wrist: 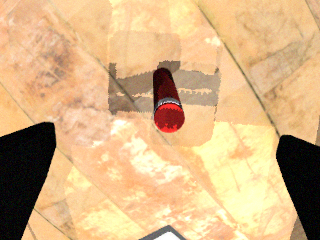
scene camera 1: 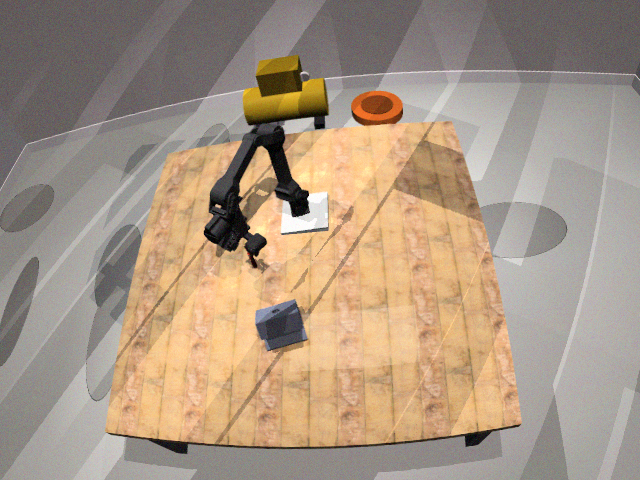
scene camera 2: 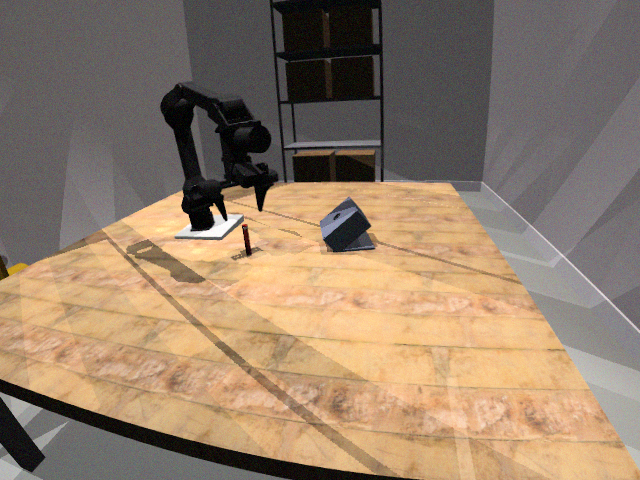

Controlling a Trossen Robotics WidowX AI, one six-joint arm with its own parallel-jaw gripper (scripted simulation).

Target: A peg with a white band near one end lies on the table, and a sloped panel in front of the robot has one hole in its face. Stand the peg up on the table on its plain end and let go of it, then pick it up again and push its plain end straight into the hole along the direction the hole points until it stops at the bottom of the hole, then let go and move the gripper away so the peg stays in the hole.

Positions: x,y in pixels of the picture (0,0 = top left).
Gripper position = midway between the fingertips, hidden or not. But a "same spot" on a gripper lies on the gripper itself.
my gripper: wrist 171,141; scene camera 1; scene camera 2
same spot on my gripper: (scene camera 1: 255,243) = (scene camera 2: 269,169)
same spot on sloped blue-grey panel: (scene camera 1: 269,324) = (scene camera 2: 358,209)
